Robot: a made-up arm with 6 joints.
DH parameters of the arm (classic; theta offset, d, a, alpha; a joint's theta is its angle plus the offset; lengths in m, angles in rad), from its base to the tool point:
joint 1: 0 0.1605 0.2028 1.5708
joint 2: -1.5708 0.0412 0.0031 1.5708
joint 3: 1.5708 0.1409 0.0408 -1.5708
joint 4: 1.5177 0 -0.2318 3.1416
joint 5: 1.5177 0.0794 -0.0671 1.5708
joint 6: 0 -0.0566 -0.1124 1.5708
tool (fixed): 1.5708 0.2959 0 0
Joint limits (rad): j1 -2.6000..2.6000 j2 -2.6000..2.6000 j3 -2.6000..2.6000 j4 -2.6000..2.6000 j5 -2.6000..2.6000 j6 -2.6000..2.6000
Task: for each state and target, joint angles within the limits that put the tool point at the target. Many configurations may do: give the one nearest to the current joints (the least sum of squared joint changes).
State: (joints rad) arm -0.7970 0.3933 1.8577 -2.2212 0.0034 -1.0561
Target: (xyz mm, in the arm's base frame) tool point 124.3 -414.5 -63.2
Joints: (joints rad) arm -1.1203 -0.1083 1.9232 -1.6224 0.0969 -0.8155
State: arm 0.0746 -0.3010 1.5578 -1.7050 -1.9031 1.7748
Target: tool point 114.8 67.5 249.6
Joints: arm 0.3297 -0.5600 1.4783 -1.7761 -1.9144 1.4375
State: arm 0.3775 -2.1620 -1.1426 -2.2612 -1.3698 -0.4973
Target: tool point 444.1 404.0 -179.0
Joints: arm 0.5877 -2.2865 -1.2424 -1.8586 -1.5271 -0.8081
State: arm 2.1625 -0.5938 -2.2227 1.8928 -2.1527 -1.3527
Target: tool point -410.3 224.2 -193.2
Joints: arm 2.0316 -0.4876 -2.2059 2.0568 -2.2108 -1.3216
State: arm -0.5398 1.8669 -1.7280 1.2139 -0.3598 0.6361
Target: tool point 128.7 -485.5 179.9
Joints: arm -0.7965 1.8299 -1.4333 1.4693 -0.6433 1.0107
